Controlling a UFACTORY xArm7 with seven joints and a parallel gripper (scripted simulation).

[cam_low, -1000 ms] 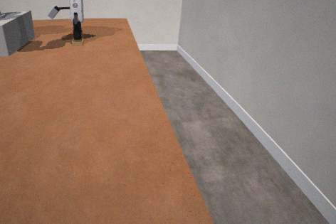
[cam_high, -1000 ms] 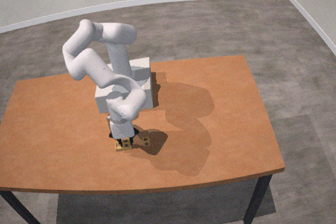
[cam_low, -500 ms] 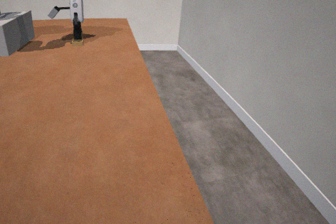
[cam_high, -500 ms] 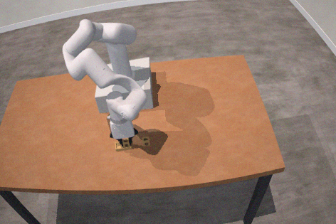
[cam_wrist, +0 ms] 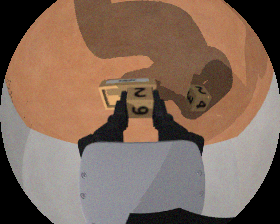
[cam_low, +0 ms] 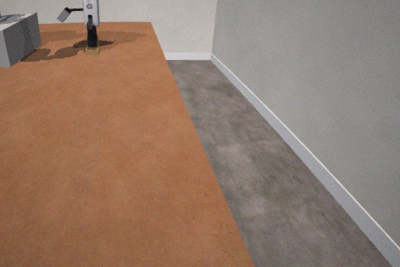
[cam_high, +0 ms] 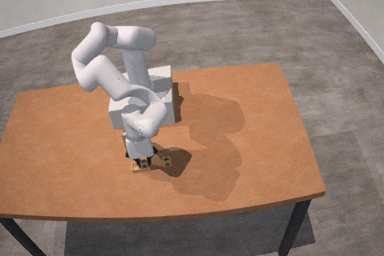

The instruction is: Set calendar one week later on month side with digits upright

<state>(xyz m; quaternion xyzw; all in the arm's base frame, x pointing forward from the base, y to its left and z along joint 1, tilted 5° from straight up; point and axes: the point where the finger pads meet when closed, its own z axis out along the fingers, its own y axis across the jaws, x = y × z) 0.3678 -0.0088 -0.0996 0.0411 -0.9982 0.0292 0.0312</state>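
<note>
The wooden tray lies 2 cm to the right of my hand and 3 cm below it.
</note>
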